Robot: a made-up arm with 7 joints.
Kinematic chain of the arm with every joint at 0, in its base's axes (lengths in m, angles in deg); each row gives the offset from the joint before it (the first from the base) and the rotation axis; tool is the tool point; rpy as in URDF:
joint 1: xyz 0 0 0 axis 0.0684 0.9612 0.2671
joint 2: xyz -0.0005 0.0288 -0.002 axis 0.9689 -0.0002 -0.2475
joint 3: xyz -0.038 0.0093 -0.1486 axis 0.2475 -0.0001 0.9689
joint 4: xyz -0.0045 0 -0.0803 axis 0.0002 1 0
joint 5: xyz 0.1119 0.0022 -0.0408 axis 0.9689 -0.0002 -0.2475
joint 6: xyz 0.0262 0 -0.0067 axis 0.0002 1 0
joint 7: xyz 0.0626 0 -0.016 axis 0.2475 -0.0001 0.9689
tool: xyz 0 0 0 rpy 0 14.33 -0.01
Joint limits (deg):
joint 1: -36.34..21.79
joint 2: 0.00..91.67
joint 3: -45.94..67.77
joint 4: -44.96..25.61
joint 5: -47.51..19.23
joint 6: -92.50..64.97
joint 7: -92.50..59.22
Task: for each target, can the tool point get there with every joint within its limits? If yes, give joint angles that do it. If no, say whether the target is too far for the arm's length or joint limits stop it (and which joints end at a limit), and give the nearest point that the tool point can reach.
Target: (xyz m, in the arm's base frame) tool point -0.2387 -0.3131 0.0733
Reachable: no: joint limits stop it (at a limit: joint 1, joint 2, joint 3, joint 4, joint 5, joint 6) | nearest point -0.0187 -0.0312 -0.1070 | short by 0.400 m
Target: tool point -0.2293 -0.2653 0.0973
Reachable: no: joint limits stop it (at a limit: joint 1, joint 2, joint 3, joint 4, joint 5, joint 6) | nearest point -0.0187 -0.0312 -0.1070 | short by 0.375 m
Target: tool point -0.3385 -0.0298 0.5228
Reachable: no: too far | nearest point -0.0014 0.1458 0.1951 | short by 0.502 m
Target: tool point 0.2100 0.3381 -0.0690
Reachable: yes | joints -10.96 68.50 19.14 13.59 -19.92 25.15 -18.23
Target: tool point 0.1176 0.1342 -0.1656
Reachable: yes | joints 15.55 57.45 -10.14 -37.23 11.92 8.88 -9.69
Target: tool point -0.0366 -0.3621 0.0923
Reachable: no: joint limits stop it (at a limit: joint 1, joint 2, joint 3, joint 4, joint 5) | nearest point 0.1244 -0.1298 -0.0695 | short by 0.326 m
